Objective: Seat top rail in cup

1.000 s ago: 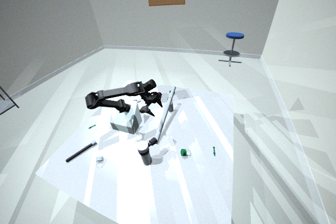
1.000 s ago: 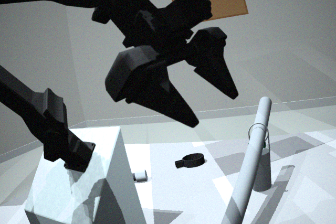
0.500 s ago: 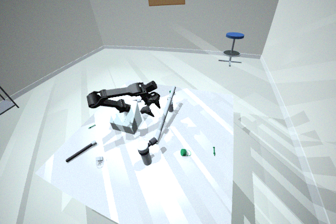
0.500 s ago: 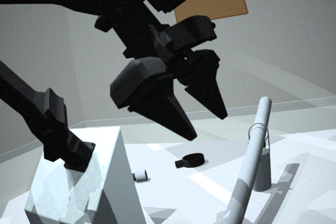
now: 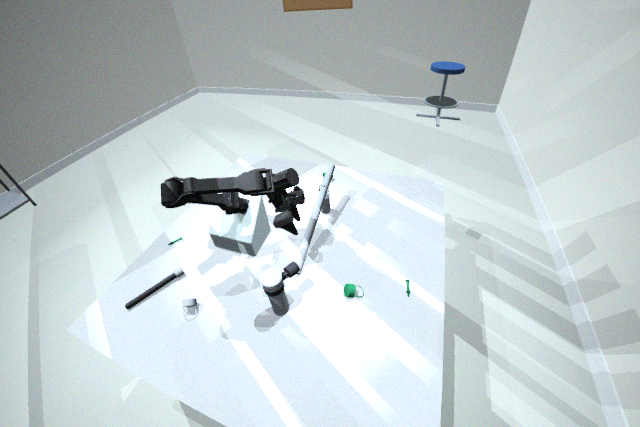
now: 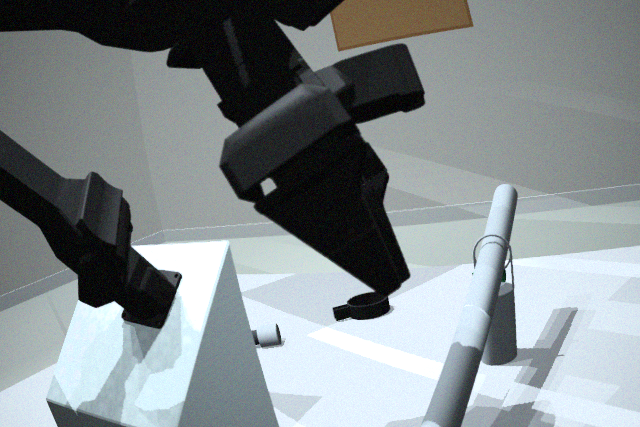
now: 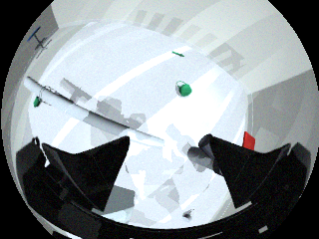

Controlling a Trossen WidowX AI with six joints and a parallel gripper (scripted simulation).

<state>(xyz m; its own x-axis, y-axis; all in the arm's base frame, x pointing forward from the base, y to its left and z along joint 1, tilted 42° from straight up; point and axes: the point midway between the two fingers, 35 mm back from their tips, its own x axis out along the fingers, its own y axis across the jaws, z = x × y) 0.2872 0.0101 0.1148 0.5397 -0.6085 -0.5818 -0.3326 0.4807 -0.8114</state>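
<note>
Now: the dark cup 140 mm to the right of my gripper tip, 70 mm below it and 20 mm ahead of it. The rest, counted from my gripper tip: green ring: 230 mm ahead, 220 mm below, 50 mm to the right.
</note>
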